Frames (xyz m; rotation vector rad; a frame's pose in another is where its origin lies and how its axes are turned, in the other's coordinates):
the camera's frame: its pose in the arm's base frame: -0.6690 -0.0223 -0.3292 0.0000 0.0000 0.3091
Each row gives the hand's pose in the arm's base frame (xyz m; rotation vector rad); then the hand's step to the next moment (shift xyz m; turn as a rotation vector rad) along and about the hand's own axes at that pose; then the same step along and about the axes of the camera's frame.
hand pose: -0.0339 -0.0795 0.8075 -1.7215 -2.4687 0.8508
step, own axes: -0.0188 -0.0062 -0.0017 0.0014 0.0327 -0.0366
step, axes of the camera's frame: -0.0028 -0.0172 0.0096 0.0448 0.0116 0.0165
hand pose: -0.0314 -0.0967 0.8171 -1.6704 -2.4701 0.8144
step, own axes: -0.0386 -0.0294 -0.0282 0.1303 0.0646 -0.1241
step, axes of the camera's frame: -0.0092 -0.0295 0.0469 0.0942 0.1599 0.0460
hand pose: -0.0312 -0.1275 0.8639 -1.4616 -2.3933 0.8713
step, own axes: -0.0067 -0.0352 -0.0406 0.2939 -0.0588 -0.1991
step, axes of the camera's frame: -0.0047 -0.0009 0.0539 0.0025 0.3237 0.1572
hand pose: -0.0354 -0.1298 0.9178 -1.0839 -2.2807 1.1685
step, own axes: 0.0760 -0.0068 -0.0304 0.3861 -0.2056 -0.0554
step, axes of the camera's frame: -0.0102 0.0787 0.0214 -0.2204 0.3329 0.1871
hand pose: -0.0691 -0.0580 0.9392 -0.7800 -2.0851 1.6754
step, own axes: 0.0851 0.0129 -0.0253 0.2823 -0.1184 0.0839
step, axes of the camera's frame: -0.0247 0.0854 -0.0121 -0.2526 0.1764 0.0763
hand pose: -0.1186 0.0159 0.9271 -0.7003 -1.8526 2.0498
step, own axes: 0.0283 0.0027 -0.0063 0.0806 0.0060 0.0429
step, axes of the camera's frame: -0.0132 0.0249 -0.0075 -0.0842 0.0319 -0.0164
